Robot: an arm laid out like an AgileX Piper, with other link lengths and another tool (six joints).
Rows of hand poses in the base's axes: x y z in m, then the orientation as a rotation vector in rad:
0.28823 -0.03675 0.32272 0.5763 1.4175 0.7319
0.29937 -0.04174 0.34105 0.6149 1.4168 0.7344
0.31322 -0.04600 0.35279 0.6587 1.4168 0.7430
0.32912 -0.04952 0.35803 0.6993 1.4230 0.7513
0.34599 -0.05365 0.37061 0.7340 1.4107 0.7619
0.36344 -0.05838 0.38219 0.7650 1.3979 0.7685
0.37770 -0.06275 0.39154 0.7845 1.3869 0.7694
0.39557 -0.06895 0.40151 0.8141 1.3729 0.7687
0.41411 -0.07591 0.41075 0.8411 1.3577 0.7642
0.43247 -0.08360 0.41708 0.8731 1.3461 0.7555
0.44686 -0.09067 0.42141 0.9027 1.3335 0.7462
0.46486 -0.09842 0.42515 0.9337 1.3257 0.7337
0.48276 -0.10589 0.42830 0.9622 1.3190 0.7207
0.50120 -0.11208 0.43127 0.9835 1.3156 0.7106
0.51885 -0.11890 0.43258 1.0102 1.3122 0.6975
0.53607 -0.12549 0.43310 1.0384 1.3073 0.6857
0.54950 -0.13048 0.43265 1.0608 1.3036 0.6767
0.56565 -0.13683 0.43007 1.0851 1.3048 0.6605
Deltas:
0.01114 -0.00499 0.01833 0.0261 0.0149 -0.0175
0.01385 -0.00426 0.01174 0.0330 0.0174 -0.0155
0.01590 -0.00352 0.00524 0.0299 0.0217 -0.0114
0.01687 -0.00413 0.01258 0.0303 0.0034 -0.0147
0.01745 -0.00473 0.01158 0.0256 0.0021 -0.0155
0.01426 -0.00437 0.00935 0.0146 -0.0005 -0.0131
0.01787 -0.00620 0.00997 0.0206 0.0019 -0.0199
0.01854 -0.00696 0.00924 0.0168 0.0006 -0.0216
0.01836 -0.00769 0.00633 0.0172 0.0067 -0.0246
0.01439 -0.00707 0.00433 0.0155 0.0051 -0.0243
0.01800 -0.00775 0.00374 0.0141 0.0105 -0.0244
0.01790 -0.00747 0.00315 0.0121 0.0105 -0.0230
0.01844 -0.00619 0.00297 0.0088 0.0094 -0.0165
0.01765 -0.00682 0.00131 0.0107 0.0127 -0.0204
0.01722 -0.00659 0.00052 0.0128 0.0120 -0.0209
0.01343 -0.00499 -0.00045 0.0104 0.0097 -0.0161
0.01615 -0.00635 -0.00258 0.0073 0.0164 -0.0185

